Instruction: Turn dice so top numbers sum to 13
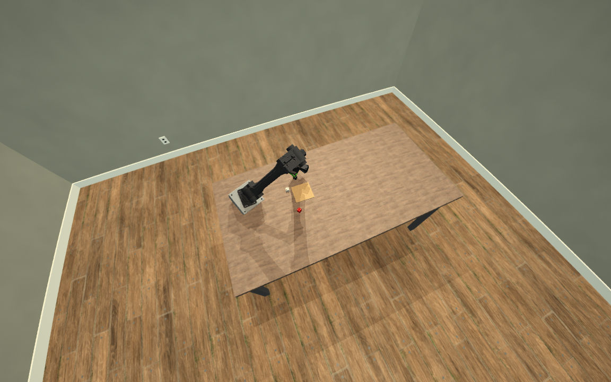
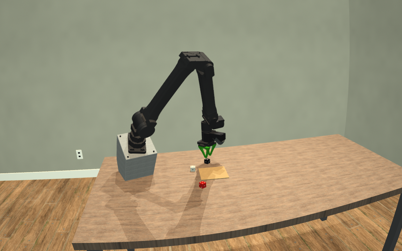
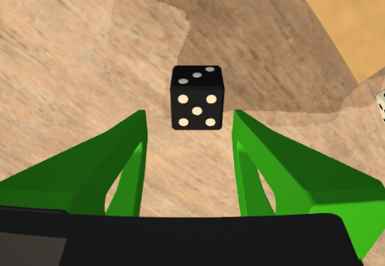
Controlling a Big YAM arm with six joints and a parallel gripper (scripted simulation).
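My hand is 30 mm above the black die. From my hand the other things lie so: tan mat 140 mm to the right, 40 mm below, 20 mm behind; then white die 110 mm behind, 70 mm to the right, 30 mm below; then red die 260 mm to the right, 110 mm behind, 30 mm below.
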